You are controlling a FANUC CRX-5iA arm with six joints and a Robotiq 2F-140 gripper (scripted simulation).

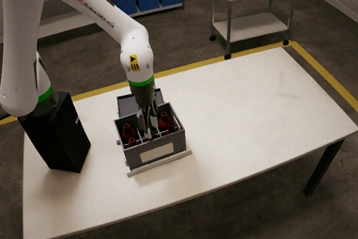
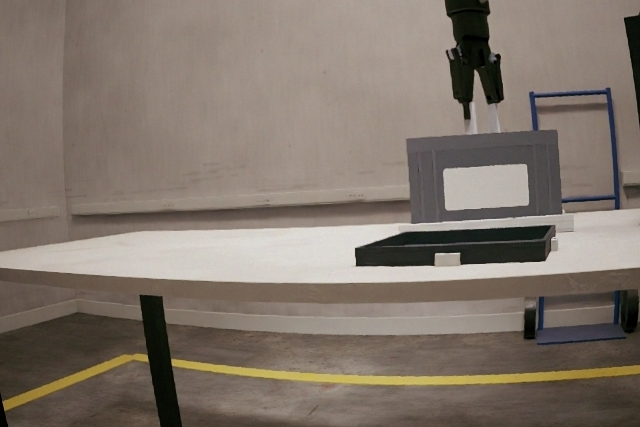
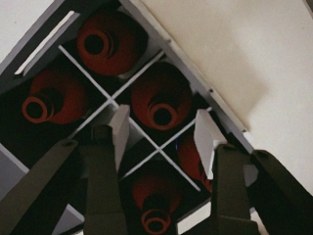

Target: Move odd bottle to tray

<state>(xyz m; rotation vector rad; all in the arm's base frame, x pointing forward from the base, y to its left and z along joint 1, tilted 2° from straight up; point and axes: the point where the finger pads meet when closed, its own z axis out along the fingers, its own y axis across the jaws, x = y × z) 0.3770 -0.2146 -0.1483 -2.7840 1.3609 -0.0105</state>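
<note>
The crate is 120 mm below my hand and 50 mm to the left of it. Round my hand: dark tray: 330 mm to the left, 190 mm below, 60 mm ahead; then bottle: 120 mm below, 100 mm to the left, 80 mm behind.
</note>
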